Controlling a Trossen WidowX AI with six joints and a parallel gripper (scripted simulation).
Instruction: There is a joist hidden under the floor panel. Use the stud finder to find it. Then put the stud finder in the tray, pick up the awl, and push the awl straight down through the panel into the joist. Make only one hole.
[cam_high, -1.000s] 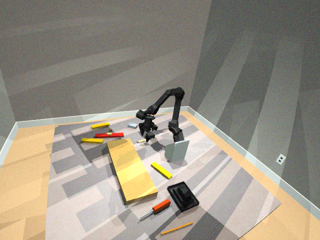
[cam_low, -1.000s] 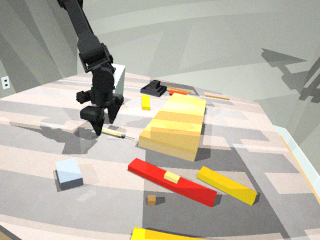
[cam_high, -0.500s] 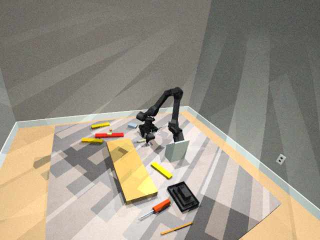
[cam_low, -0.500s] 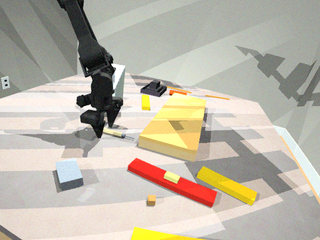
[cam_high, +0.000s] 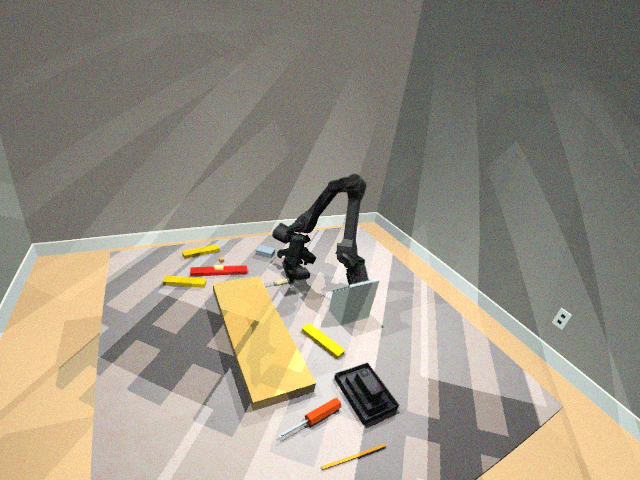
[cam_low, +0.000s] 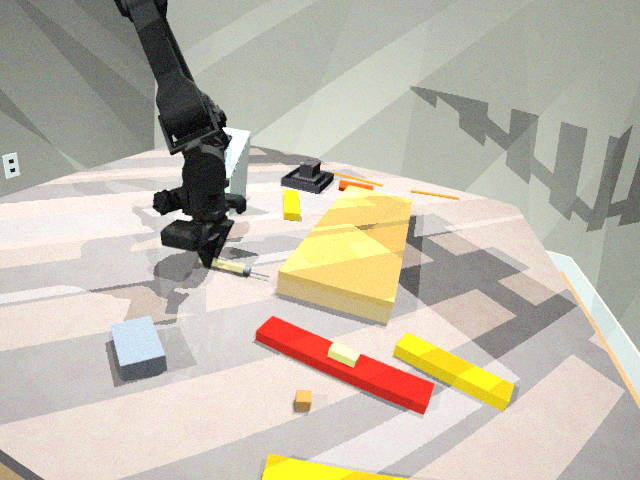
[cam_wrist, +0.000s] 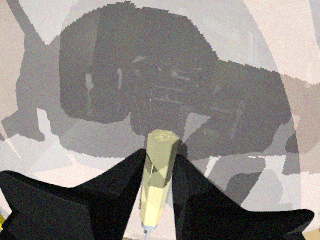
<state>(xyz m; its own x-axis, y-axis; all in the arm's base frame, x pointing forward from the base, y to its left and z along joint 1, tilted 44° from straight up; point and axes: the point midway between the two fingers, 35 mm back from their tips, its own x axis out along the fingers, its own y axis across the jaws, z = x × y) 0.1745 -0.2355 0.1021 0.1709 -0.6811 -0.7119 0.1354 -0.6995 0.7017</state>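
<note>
Now: gripper tip 60 mm short of the awl and 10 mm to the right of it. Also, from my gripper tip: red level (270 mm ahead, 110 mm to the right, 10 mm above); small brown cube (250 mm ahead, 190 mm to the right); grey-blue block (220 mm to the right, 50 mm ahead, 10 mm above).
</note>
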